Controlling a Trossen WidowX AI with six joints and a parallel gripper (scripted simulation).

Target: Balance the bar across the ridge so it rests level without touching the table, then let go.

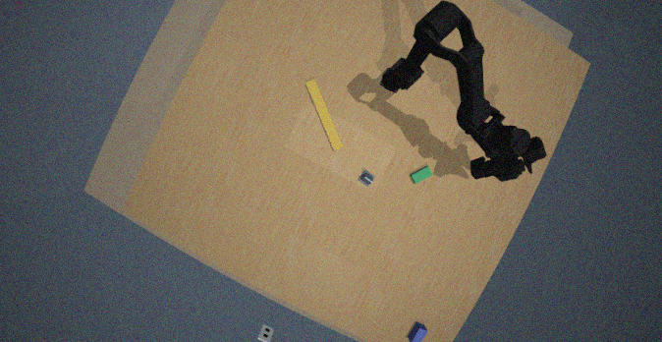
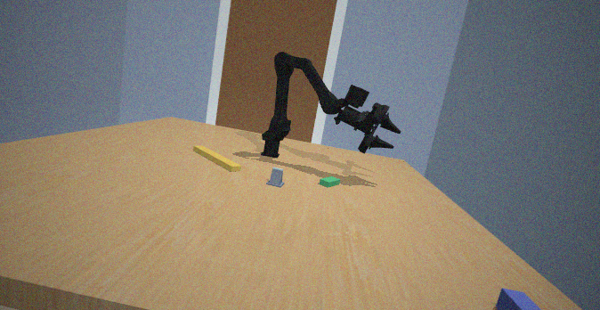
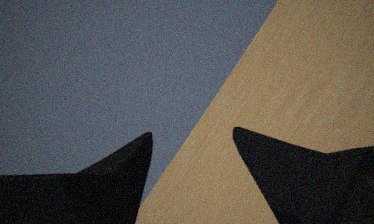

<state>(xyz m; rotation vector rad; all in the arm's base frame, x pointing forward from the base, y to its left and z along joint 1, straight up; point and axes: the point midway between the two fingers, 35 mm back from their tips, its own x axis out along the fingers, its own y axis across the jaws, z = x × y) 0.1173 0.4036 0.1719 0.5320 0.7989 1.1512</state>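
Now: the grey ridge block 210 mm ahead of my gripper tip, 360 mm to the right of it and 120 mm below it. Also, from my gripper tip: yellow bar 90 mm ahead, 580 mm to the right, 150 mm below; then blue block 620 mm ahead, 60 mm to the left, 150 mm below; then green block 110 mm ahead, 200 mm to the right, 150 mm below.
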